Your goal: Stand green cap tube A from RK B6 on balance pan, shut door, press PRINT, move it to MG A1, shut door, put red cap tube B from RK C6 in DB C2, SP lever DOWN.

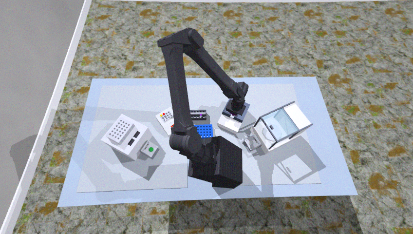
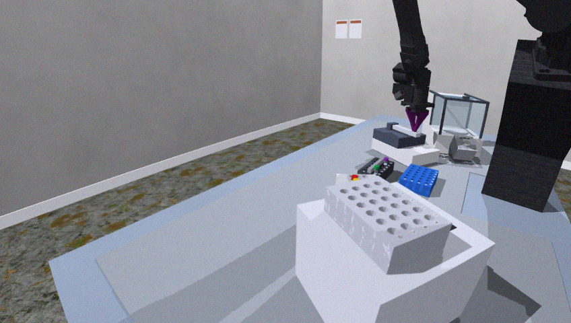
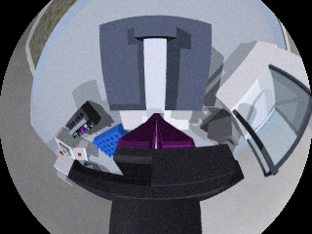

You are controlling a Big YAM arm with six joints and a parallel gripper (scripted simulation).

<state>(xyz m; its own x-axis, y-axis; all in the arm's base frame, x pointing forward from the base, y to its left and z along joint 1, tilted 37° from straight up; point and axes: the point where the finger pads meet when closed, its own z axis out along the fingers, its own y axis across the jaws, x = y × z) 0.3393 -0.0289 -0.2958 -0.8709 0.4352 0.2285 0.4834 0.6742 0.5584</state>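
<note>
Right now my hand is 30 mm short of the SP lever, 20 mm to the left of it and 20 mm above it. Also, from my hand: blue rack RK 190 mm to the left, 90 mm below, 80 mm behind; then magnet block 230 mm to the left, 80 mm below, 40 mm ahead; then white print key 180 mm behind, 90 mm to the right, 40 mm below.
</note>
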